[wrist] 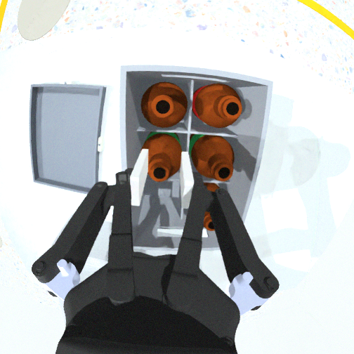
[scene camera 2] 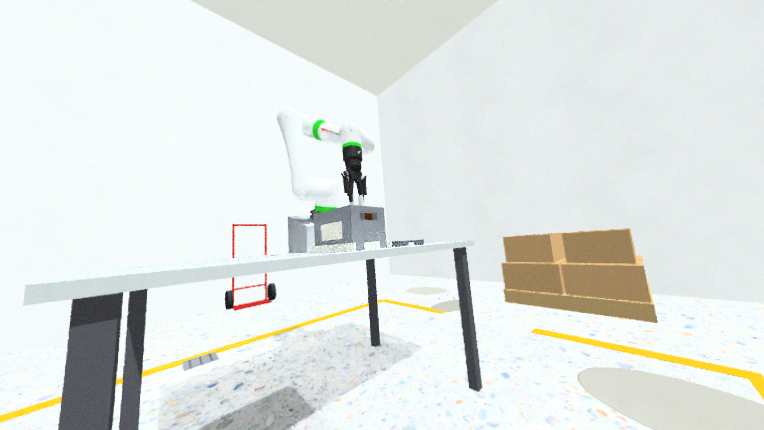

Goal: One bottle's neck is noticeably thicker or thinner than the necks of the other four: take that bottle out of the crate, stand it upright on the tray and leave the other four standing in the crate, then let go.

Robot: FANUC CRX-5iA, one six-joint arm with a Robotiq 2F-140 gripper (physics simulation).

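The grey crate (scene camera 2: 342, 213) (wrist: 123, 115) stands open on the table. In the wrist view it holds brown bottles: back left (wrist: 175, 117), back right (wrist: 210, 117), middle left (wrist: 167, 145), middle right (wrist: 205, 150), and front right (wrist: 208, 222), mostly hidden by the gripper. The front left compartment shows no bottle. Which neck differs in thickness I cannot tell. My gripper (scene camera 2: 357, 198) (wrist: 164, 161) is partly open and empty, pointing down above the crate. In the wrist view the middle left bottle's neck appears between its fingertips, below them. The shallow grey tray (scene camera 2: 407, 243) (wrist: 33, 135) lies beside the crate.
The crate's walls and inner dividers (wrist: 190, 107) surround the bottles. The white table (scene camera 2: 187, 269) carries the crate and tray. A red hand truck (scene camera 2: 249, 225) and stacked brown boxes (scene camera 2: 598, 248) are away from the table.
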